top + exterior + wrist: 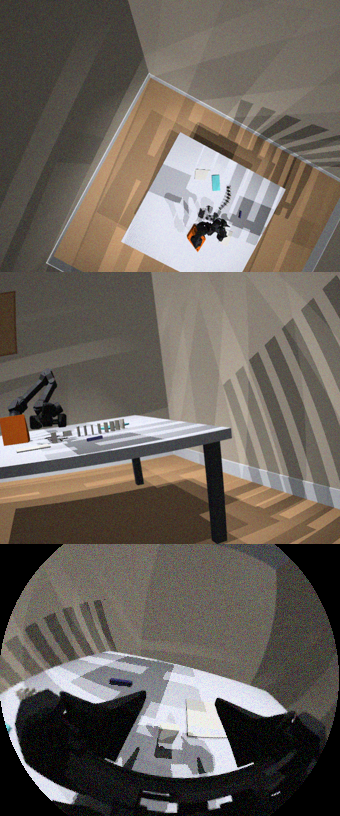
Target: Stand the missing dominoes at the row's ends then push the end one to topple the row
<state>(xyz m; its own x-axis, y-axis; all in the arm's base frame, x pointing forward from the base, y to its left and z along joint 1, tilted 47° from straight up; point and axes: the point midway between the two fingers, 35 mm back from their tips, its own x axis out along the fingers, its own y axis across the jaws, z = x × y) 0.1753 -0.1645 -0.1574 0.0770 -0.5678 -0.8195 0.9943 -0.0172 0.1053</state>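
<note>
Right now my gripper tip is 11 cm past the cream card, 5 cm to the left of it and 8 cm above it. Also, from my gripper tip: blue domino 17 cm ahead, 10 cm to the right, 8 cm below; then teal card 39 cm ahead, 27 cm to the left, 8 cm below.
</note>
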